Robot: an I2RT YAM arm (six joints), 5 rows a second.
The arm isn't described. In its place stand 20 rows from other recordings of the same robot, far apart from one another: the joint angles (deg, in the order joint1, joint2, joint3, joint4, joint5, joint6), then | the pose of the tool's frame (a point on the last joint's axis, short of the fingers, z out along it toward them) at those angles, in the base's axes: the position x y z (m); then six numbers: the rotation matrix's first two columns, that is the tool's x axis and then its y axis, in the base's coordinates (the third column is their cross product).
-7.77 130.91 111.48 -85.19 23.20 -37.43 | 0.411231 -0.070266 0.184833 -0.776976 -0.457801 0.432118 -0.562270 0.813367 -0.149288
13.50 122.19 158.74 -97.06 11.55 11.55 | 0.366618 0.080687 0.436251 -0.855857 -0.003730 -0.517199 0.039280 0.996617 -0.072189
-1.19 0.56 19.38 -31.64 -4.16 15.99 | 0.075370 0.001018 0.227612 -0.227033 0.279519 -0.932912 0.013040 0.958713 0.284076
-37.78 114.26 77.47 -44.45 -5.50 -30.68 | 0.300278 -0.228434 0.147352 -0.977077 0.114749 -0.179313 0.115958 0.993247 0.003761
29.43 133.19 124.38 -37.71 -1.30 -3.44 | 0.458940 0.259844 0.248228 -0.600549 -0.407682 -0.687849 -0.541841 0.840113 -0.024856
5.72 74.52 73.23 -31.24 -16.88 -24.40 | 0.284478 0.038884 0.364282 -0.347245 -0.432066 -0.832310 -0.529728 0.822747 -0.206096
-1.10 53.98 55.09 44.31 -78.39 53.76 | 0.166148 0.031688 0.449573 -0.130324 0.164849 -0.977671 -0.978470 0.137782 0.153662
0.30 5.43 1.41 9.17 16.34 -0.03 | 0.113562 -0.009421 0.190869 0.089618 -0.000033 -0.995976 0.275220 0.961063 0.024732
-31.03 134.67 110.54 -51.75 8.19 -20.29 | 0.409011 -0.251968 0.149913 -0.966703 0.180987 -0.180909 0.218331 0.952082 -0.214176
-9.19 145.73 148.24 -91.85 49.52 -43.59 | 0.470919 -0.103618 0.235725 -0.792398 -0.325228 0.516073 -0.599238 0.573260 -0.558826
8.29 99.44 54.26 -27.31 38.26 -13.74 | 0.309178 0.022772 0.145206 -0.933593 -0.324499 -0.152000 -0.155032 0.748204 -0.645102
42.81 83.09 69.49 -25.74 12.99 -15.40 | 0.243521 0.214674 0.307392 -0.306376 -0.636528 -0.707789 -0.638945 0.688670 -0.342758
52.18 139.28 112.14 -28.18 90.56 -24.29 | 0.339242 0.378979 0.166791 -0.606298 -0.774514 -0.180364 0.117608 0.136982 -0.983567
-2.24 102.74 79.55 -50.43 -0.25 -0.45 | 0.357691 -0.013835 0.224527 -0.958947 0.029650 -0.282031 0.030325 0.999538 0.001971
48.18 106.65 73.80 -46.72 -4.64 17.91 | 0.233786 0.265612 0.176266 -0.855428 -0.496387 -0.147795 -0.514431 0.847408 0.131375
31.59 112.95 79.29 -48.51 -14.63 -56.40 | 0.314632 0.204043 0.163316 -0.020412 -0.958665 -0.283805 -0.999591 0.013883 0.024998
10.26 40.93 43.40 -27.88 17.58 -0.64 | 0.159579 0.017958 0.310645 -0.423307 -0.087444 -0.901756 0.093937 0.985730 -0.139683
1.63 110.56 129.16 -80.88 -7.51 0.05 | 0.376332 0.015364 0.398946 -0.884950 -0.024317 -0.465050 -0.088199 0.989313 0.116105
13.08 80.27 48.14 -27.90 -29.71 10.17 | 0.256257 0.077653 0.203323 -0.907841 -0.053484 -0.415889 -0.281850 0.812185 0.510800
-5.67 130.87 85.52 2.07 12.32 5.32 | 0.483672 -0.055654 0.106432 -0.655990 0.156158 -0.738439 0.313272 0.946442 -0.078150
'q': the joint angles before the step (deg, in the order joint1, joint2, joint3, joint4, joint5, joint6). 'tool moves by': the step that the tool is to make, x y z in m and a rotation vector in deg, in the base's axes. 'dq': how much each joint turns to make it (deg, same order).
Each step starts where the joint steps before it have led.
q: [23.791 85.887 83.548 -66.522 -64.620 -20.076]
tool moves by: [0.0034 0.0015 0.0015 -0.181 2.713 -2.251]
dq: [0.000 -0.001 -0.009 2.587 0.000 5.683]
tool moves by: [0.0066 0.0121 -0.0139 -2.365 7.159 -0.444]
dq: [1.631 2.982 0.014 0.175 0.019 5.204]
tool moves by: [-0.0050 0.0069 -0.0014 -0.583 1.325 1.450]
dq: [1.627 0.193 -0.001 -0.858 0.003 0.437]
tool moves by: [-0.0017 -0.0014 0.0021 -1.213 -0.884 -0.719]
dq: [-0.005 -0.626 -0.001 -0.064 1.638 0.362]
